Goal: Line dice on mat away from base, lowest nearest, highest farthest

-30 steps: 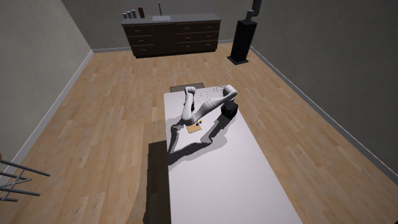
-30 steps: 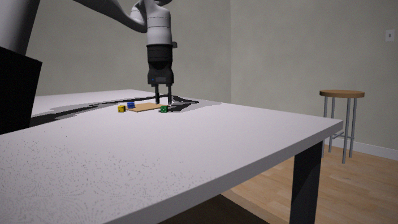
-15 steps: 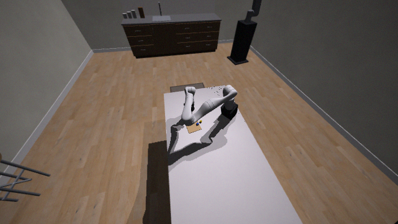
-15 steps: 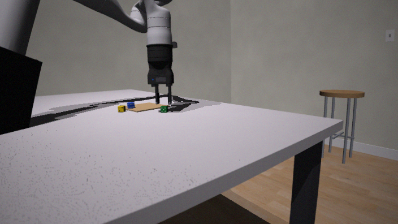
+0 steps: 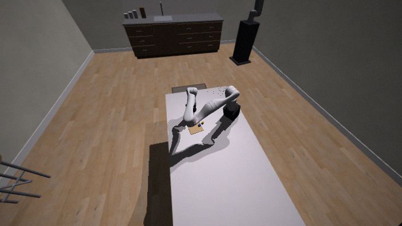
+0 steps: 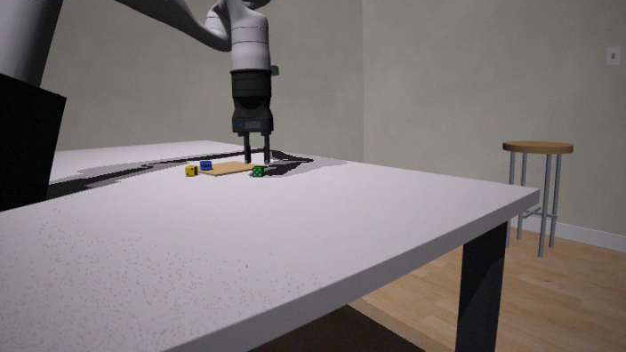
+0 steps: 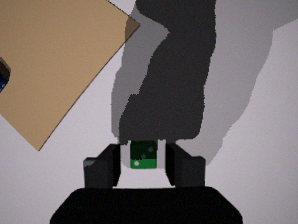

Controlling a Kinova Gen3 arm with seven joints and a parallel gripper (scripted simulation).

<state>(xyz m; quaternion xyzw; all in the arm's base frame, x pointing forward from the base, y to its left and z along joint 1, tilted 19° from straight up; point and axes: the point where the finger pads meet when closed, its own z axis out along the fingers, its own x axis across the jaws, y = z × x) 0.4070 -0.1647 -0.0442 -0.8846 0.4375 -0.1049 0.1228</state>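
The green die lies 30 mm below my hand. Also, from my hand: tan mat (140 mm to the left, 40 mm below, 10 mm ahead); then yellow die (130 mm to the left, 80 mm behind, 30 mm below); then blue die (140 mm to the left, 40 mm behind, 30 mm below).
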